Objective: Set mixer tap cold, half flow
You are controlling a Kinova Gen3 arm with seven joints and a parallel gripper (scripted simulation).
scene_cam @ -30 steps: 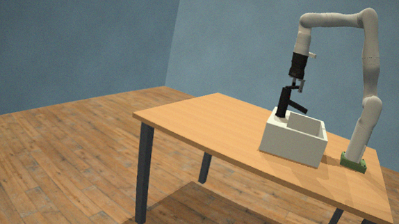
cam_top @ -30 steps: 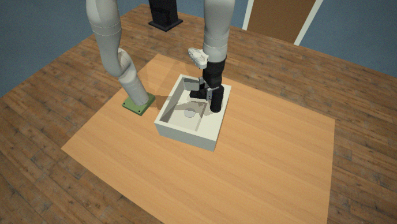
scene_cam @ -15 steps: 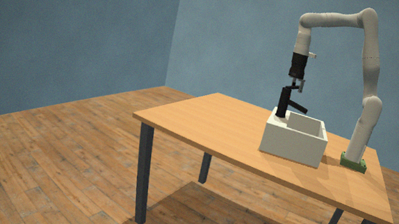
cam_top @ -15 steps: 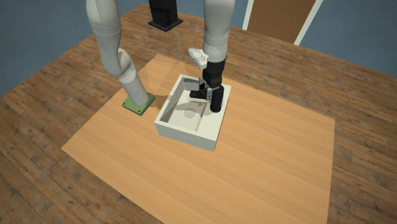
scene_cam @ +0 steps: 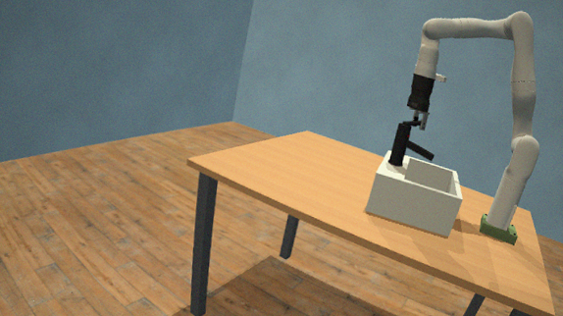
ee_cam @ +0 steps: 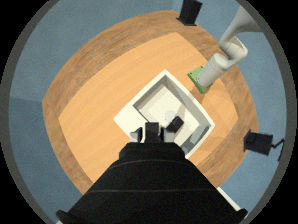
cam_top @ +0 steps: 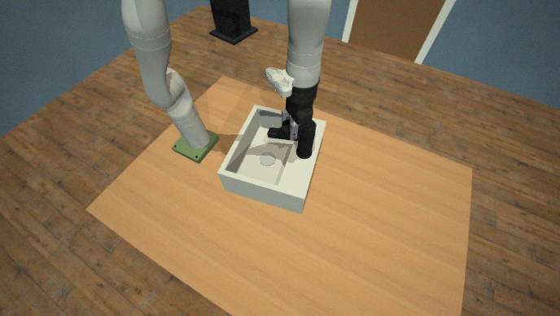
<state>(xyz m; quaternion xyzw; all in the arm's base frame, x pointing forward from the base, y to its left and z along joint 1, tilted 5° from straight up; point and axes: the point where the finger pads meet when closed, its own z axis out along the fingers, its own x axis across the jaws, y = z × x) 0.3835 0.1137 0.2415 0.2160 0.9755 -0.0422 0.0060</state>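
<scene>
My gripper is now 1 cm short of the lever and 2 cm to the right of it. The rest, counted from my hand: black mixer tap 1 cm ahead, 4 cm to the left, 5 cm below; then white basin 8 cm behind, 2 cm to the left, 24 cm below.
</scene>
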